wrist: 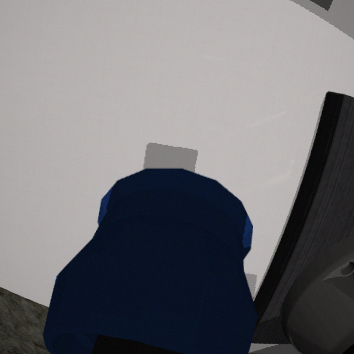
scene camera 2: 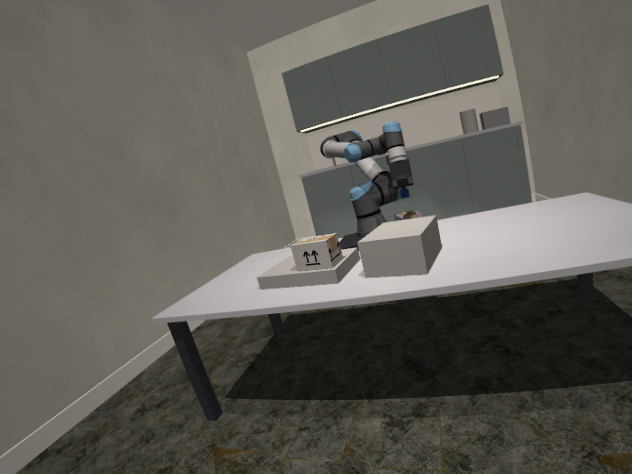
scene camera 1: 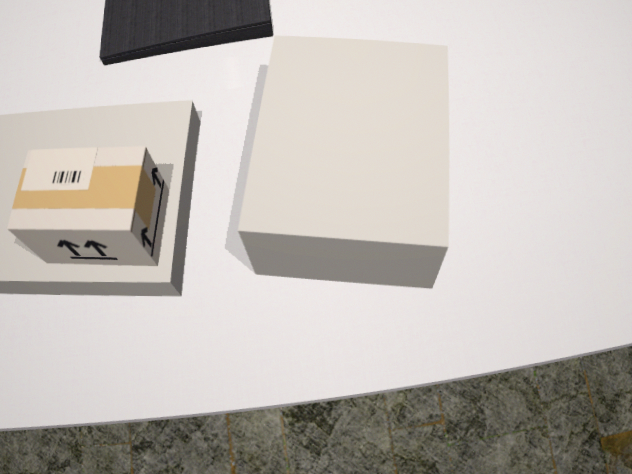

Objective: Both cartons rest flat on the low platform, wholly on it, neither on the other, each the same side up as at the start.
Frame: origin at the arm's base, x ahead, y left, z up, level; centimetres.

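Seen in the pictures: end effector, tool point: (wrist: 172,236) (scene camera 2: 405,197); arm's base, origin of the base link: (wrist: 350,293).
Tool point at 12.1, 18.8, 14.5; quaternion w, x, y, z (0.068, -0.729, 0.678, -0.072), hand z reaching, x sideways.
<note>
Pixels of each thing's top centre, then the offset from my tool point to it, as dx, dy, dz. "*": a spot on its surface instead.
- barcode label, surface spot: (scene camera 1: 76,196) * +35.9, -30.1, -3.4
- low beige platform, middle of its top: (scene camera 1: 57,188) (scene camera 2: 308,262) +28.7, -37.3, -12.9
- second carton, middle of its top: (scene camera 2: 407,213) -13.6, -1.9, -9.3
- tall beige block, middle of its top: (scene camera 1: 352,128) (scene camera 2: 399,228) +30.5, -1.6, -5.7
A white carton with orange tape and a barcode label (scene camera 1: 76,196) (scene camera 2: 312,254) lies flat on the low beige platform (scene camera 1: 102,122) (scene camera 2: 301,279), its arrows pointing up, wholly within the edges. A second carton (scene camera 2: 408,215), with purple and orange on it, shows partly in scene camera 2 behind the tall beige block; its lower part is hidden. My blue suction cup (scene camera 2: 404,193) (wrist: 167,200) points down above this second carton, with a gap between them, and holds nothing. In the wrist view the cup covers the middle, and the second carton cannot be made out.
The tall beige block (scene camera 1: 352,137) (scene camera 2: 392,257) stands right of the platform, a narrow gap apart, between the camera and the second carton. A dark base plate (scene camera 1: 188,22) (scene camera 2: 350,240) (wrist: 320,180) lies at the arm's foot. The white table's edge (scene camera 1: 326,401) curves along the front.
</note>
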